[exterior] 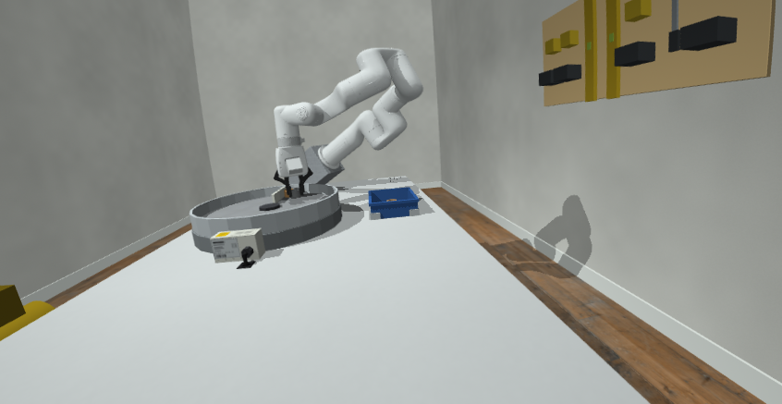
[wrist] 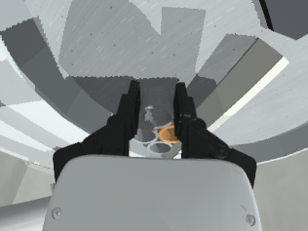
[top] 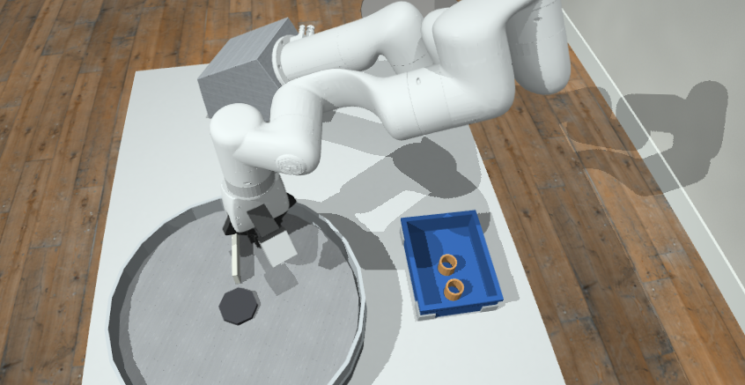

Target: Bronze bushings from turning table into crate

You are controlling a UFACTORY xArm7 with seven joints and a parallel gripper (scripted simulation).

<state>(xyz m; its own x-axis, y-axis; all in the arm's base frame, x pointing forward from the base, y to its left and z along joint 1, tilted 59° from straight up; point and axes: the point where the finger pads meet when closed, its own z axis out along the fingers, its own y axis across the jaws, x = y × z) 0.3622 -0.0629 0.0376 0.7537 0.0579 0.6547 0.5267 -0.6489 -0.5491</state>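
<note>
Right now my hand is 140 mm short of the turning table, 30 mm above it and 20 mm to the left of it. Also, from my hand: blue crate 340 mm to the left, 50 mm below, 10 mm ahead.
</note>
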